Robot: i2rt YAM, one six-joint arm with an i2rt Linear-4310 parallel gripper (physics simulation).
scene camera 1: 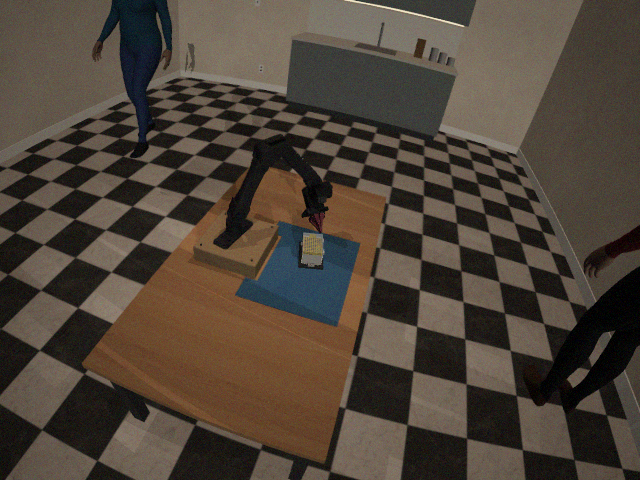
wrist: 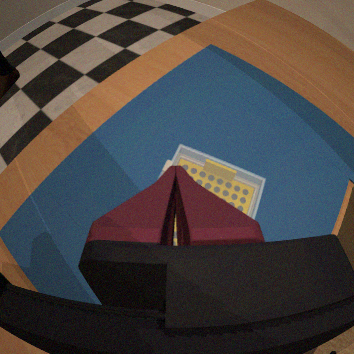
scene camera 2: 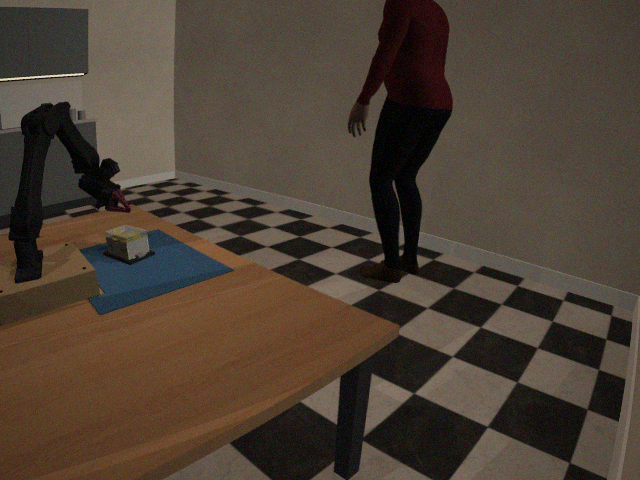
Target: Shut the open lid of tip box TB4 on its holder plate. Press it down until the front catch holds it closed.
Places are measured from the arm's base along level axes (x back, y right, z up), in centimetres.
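Pixels of known places: gripper, fingertip midpoint: (scene camera 1: 320,232) (wrist: 175,174) (scene camera 2: 130,210); arm's base, link origin: (scene camera 1: 233,233) (scene camera 2: 30,266).
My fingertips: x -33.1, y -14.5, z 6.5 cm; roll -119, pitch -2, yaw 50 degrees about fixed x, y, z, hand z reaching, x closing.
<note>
Ahead of a thing's pixels: the offset from my fingertips to its top centre. "*": to the spot under its first point. Level surfaces: height alone.
Tip box TB4 @[dx +2.3, dy +0.8, dz -5.8 cm] (scene camera 1: 312,254) (scene camera 2: 127,246) stands on its dark holder plate @[* dx -3.4, dy +6.3, dz -12.9 cm] (scene camera 1: 317,267) (scene camera 2: 132,261). Its clear lid @[* dx +1.9, dy +1.4, dz -5.8 cm] (scene camera 1: 313,243) (scene camera 2: 126,230) lies over the box top in the scene views, with the yellow tip rack showing through it. The lid @[* dx +4.3, dy +6.3, dz -5.8 cm] (wrist: 261,196) also shows in the wrist view, partly hidden behind the fingers. Whether the front catch holds the lid is too small to tell. My gripper (scene camera 1: 320,230) (scene camera 2: 128,210) (wrist: 175,174) is shut and empty, with its dark red fingertips together. It is above and beyond the box's back side as seen in scene camera 1, apart from the lid.
The box and its plate are on a blue mat @[dz -13.6 cm] (scene camera 1: 299,295) (scene camera 2: 170,279) (wrist: 190,100) on the wooden table @[dz -13.9 cm] (scene camera 1: 222,361) (scene camera 2: 217,351). The arm's wooden base block (scene camera 1: 232,253) (scene camera 2: 51,289) stands beside the mat. A person in red (scene camera 2: 418,56) stands beyond the table.
</note>
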